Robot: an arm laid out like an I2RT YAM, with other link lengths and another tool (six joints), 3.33 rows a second.
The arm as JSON. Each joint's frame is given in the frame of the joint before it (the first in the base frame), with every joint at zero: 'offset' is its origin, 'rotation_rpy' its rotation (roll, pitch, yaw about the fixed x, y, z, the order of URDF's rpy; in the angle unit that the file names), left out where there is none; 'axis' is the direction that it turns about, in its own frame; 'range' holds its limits. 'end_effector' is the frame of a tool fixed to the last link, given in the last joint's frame.
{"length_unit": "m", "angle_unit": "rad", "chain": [
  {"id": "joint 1", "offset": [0.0, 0.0, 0.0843], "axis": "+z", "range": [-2.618, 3.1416]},
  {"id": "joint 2", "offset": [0.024, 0.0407, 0.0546], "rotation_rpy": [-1.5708, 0.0, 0.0], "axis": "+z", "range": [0.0, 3.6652]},
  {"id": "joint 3", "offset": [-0.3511, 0.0, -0.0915], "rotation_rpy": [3.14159, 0.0, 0.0], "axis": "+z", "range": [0.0, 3.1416]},
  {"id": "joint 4", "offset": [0.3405, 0.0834, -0.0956], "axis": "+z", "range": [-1.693, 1.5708]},
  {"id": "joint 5", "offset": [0.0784, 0.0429, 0.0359], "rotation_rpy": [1.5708, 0.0, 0.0], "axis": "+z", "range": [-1.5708, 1.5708]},
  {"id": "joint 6", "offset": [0.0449, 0.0, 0.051], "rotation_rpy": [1.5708, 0.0, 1.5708], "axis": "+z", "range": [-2.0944, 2.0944]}
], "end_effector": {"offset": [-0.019, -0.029, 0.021], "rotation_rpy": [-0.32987, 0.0, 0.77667]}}
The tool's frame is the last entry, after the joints.
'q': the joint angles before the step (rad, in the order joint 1, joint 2, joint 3, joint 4, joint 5, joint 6). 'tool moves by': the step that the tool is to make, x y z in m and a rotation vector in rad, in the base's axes. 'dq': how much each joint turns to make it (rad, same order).
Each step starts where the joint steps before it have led.
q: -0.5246 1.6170 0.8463 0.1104 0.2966 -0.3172
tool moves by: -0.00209 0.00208 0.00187 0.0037 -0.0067 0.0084
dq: 0.0000 -0.0108 -0.0069 0.0001 -0.0107 0.0000
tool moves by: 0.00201 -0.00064 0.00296 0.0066 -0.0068 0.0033
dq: 0.0000 0.0012 0.0100 -0.0077 -0.0082 0.0054
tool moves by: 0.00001 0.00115 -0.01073 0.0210 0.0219 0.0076
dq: 0.0007 0.0169 -0.0056 -0.0074 -0.0099 0.0014
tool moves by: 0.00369 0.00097 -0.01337 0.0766 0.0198 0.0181
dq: -0.0005 0.0337 0.0138 -0.0430 -0.0511 0.0312
